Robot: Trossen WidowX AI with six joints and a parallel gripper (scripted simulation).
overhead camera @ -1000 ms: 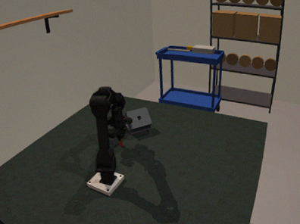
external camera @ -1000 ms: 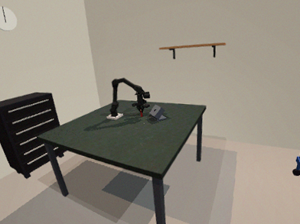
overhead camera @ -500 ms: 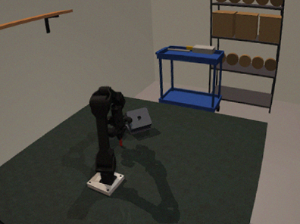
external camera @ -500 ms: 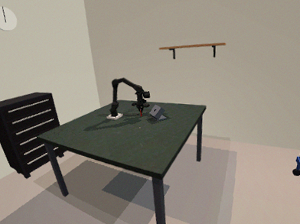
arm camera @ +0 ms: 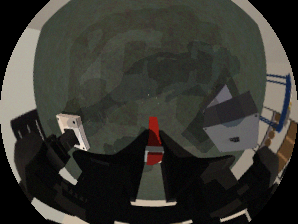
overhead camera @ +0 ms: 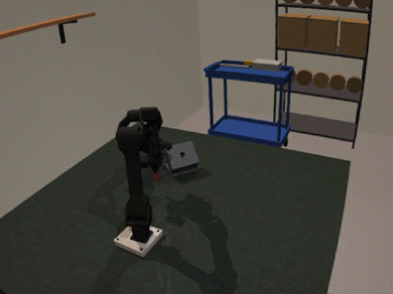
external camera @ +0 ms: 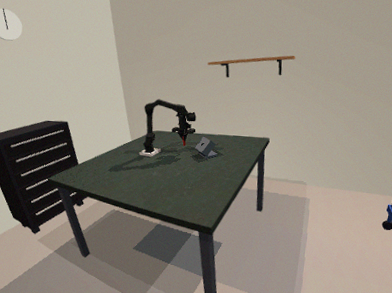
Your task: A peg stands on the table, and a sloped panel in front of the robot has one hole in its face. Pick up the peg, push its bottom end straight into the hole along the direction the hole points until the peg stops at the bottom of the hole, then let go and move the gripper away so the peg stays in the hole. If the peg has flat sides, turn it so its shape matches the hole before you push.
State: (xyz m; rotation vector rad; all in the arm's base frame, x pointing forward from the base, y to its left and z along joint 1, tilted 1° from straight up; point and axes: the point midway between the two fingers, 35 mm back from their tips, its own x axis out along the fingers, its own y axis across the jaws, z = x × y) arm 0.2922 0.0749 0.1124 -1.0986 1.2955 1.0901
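Now: the sloped panel 18 cm ahead of my gripper tip, 4 cm to the right of it and 3 cm below it. Also, from my gripper tip: red peg (2 cm above).
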